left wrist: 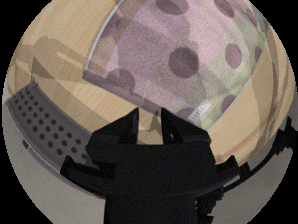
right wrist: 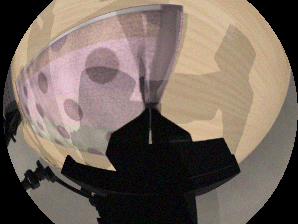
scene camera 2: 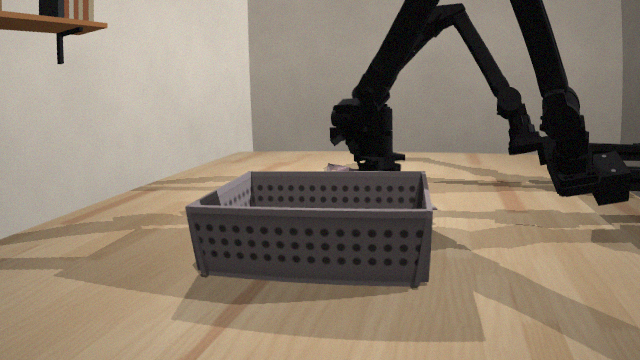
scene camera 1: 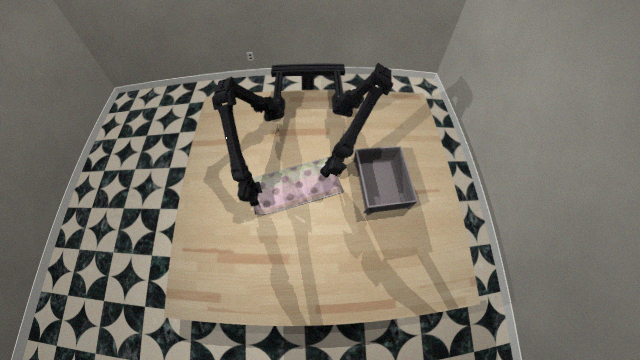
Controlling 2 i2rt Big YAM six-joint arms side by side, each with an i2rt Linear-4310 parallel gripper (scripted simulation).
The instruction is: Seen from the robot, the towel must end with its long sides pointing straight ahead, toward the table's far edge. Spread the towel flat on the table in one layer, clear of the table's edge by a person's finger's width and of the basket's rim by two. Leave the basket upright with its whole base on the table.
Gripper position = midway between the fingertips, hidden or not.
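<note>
Through the left wrist view I see my left gripper (left wrist: 150, 111), and a grey basket (left wrist: 51, 133) shows there too. The right wrist view gives me my right gripper (right wrist: 150, 111). As for the scene cameras, scene camera 1 has the basket (scene camera 1: 387, 179), and in scene camera 2 I find the basket (scene camera 2: 322, 227) as well.
</note>
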